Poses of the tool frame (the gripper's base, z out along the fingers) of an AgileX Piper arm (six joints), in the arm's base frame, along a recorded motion.
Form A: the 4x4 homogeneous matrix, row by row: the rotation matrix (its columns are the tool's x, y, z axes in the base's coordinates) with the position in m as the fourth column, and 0 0 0 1 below. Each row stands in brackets.
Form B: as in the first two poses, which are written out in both.
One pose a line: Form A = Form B
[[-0.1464 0.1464 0.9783 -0.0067], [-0.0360 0.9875 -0.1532 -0.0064], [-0.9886 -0.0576 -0.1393 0.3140], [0 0 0 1]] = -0.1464 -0.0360 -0.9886 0.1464 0.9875 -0.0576 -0.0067 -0.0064 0.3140
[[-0.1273 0.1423 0.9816 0.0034], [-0.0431 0.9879 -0.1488 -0.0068], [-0.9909 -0.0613 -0.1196 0.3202], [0 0 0 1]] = -0.1273 -0.0431 -0.9909 0.1423 0.9879 -0.0613 0.0034 -0.0068 0.3202
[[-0.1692 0.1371 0.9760 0.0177], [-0.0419 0.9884 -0.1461 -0.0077], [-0.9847 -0.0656 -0.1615 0.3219], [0 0 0 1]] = -0.1692 -0.0419 -0.9847 0.1371 0.9884 -0.0656 0.0177 -0.0077 0.3219
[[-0.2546 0.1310 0.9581 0.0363], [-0.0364 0.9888 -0.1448 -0.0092], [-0.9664 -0.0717 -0.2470 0.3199], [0 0 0 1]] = -0.2546 -0.0364 -0.9664 0.1310 0.9888 -0.0717 0.0363 -0.0092 0.3199
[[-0.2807 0.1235 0.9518 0.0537], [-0.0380 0.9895 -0.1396 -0.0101], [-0.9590 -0.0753 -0.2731 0.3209], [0 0 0 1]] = -0.2807 -0.0380 -0.9590 0.1235 0.9895 -0.0753 0.0537 -0.0101 0.3209
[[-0.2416 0.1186 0.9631 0.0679], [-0.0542 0.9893 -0.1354 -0.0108], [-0.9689 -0.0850 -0.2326 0.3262], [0 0 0 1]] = -0.2416 -0.0542 -0.9689 0.1186 0.9893 -0.0850 0.0679 -0.0108 0.3262
